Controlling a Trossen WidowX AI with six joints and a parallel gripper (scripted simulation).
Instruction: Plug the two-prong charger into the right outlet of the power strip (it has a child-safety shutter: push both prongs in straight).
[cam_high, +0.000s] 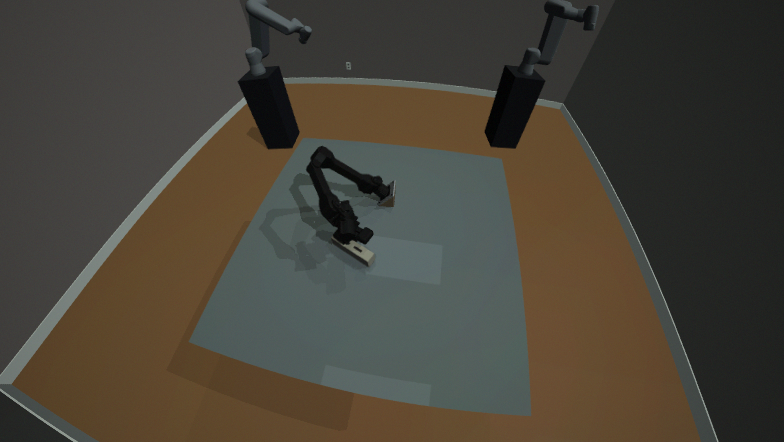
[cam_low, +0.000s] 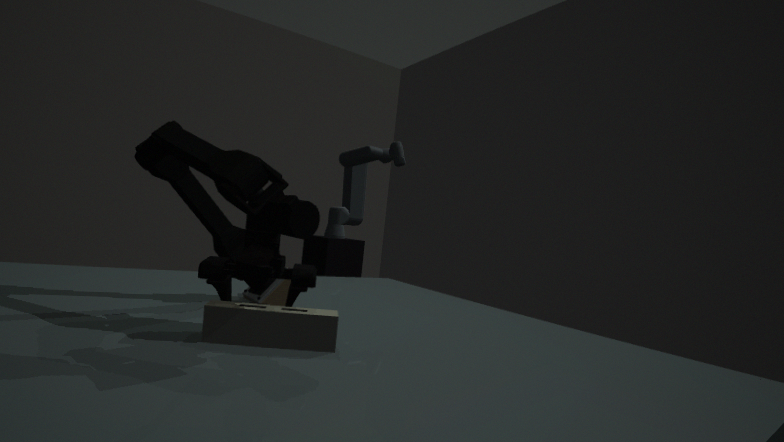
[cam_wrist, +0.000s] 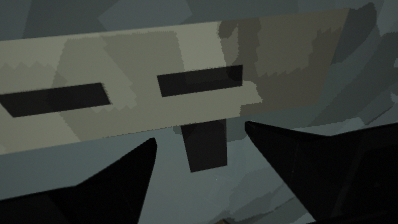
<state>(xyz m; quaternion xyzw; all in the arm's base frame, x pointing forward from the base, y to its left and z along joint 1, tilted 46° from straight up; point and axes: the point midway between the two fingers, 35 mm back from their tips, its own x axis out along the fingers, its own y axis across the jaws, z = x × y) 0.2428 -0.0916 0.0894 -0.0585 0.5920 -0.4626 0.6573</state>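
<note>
Right now my gripper tip is 2 cm short of the charger, 1 cm to the left of it and 1 cm below it.
</note>
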